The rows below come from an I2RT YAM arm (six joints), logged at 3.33 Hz.
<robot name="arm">
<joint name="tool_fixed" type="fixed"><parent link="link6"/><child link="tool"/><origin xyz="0 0 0" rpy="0 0 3.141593"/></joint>
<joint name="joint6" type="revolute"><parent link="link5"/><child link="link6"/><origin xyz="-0.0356 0 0.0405" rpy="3.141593 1.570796 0"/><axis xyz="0 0 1"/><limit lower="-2.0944" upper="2.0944"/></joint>
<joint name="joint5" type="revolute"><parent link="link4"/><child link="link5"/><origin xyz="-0.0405 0.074 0.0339" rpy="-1.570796 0 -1.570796"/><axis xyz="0 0 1"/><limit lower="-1.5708" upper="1.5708"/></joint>
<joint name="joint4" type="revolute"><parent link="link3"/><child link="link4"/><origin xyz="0.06 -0.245 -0.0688" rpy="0 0 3.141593"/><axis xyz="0 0 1"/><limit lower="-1.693" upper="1.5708"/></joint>
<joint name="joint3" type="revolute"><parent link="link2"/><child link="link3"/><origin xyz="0.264 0 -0.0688" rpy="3.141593 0 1.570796"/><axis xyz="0 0 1"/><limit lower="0" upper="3.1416"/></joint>
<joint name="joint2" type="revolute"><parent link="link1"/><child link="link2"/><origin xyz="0.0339 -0.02 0.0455" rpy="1.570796 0 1.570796"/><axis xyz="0 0 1"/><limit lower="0" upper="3.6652"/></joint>
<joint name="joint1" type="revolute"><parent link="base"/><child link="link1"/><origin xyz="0 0 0.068" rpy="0 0 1.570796"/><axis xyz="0 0 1"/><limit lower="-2.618" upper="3.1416"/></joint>
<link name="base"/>
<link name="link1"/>
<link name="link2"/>
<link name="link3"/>
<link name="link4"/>
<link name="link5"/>
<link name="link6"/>
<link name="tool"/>
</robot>
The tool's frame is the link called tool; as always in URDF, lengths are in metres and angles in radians.
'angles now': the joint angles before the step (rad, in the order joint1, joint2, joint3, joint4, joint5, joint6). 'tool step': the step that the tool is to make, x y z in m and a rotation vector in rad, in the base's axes. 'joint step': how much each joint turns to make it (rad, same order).
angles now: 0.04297 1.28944 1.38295 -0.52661 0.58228 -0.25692
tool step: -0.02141 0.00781 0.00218 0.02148 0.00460 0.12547
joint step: 0.02148 -0.08101 -0.04411 -0.02659 -0.10362 -0.02714
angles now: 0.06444 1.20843 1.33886 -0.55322 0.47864 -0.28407
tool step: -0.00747 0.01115 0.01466 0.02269 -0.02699 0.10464
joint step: 0.03730 -0.01540 0.04218 -0.02503 -0.06991 -0.00877
